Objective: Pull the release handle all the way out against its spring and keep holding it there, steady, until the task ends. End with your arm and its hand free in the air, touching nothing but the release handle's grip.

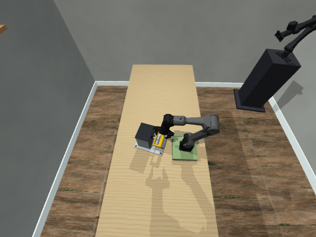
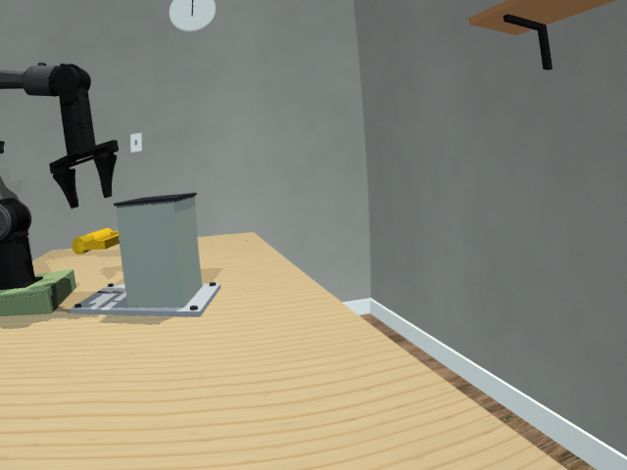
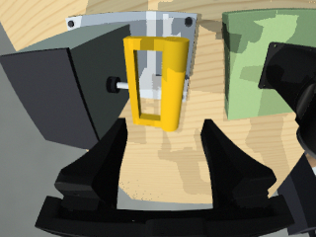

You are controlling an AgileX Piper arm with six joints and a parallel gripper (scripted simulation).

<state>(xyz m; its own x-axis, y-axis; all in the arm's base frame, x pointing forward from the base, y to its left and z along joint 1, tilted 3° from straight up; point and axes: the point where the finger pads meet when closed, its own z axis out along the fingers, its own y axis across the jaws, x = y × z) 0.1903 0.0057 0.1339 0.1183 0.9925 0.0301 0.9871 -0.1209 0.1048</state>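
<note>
Right now my hand is 90 mm short of the metal base plate, 10 mm to the left of it and 170 mm above it.
</note>
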